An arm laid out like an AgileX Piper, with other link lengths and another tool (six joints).
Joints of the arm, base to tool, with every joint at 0 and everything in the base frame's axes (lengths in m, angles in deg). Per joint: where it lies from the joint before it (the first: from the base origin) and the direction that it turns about. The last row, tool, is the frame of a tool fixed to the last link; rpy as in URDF.
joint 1: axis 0 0 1 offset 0.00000 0.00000 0.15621
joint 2: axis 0 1 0 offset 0.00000 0.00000 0.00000
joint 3: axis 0 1 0 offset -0.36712 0.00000 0.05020
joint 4: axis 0.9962 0 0.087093 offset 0.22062 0.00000 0.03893
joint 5: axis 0 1 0 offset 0.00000 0.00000 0.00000
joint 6: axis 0.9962 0 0.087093 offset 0.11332 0.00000 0.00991
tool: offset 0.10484 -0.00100 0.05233 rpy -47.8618 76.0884 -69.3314
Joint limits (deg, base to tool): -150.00..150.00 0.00..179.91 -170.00..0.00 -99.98..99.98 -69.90..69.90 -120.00..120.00
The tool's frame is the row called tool.
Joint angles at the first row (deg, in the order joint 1, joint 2, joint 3, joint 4, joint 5, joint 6):
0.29 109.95 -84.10 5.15 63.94 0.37
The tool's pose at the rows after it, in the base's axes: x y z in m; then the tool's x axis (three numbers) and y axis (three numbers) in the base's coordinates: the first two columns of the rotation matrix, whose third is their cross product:
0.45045, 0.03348, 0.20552, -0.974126, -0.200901, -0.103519, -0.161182, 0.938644, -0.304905
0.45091, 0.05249, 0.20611, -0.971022, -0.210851, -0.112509, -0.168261, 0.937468, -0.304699
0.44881, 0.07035, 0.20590, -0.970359, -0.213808, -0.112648, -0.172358, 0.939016, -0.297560
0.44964, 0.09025, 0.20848, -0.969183, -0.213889, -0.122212, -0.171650, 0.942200, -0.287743
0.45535, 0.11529, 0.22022, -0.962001, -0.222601, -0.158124, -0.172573, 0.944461, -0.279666
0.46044, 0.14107, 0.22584, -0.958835, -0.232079, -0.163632, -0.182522, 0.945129, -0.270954
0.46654, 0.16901, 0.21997, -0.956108, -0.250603, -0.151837, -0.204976, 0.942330, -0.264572
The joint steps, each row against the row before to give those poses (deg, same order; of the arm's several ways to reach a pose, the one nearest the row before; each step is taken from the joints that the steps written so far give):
2.55 0.00 0.00 -0.78 -0.14 1.92
2.66 0.00 0.00 -0.13 -0.65 2.08
2.38 0.03 0.00 0.22 -0.14 2.08
2.53 0.23 -0.91 0.36 0.00 2.33
3.06 0.13 -2.62 0.08 0.23 2.44
3.00 1.49 -4.04 0.04 2.03 2.54
2.98 2.92 -4.14 0.09 1.72 1.99

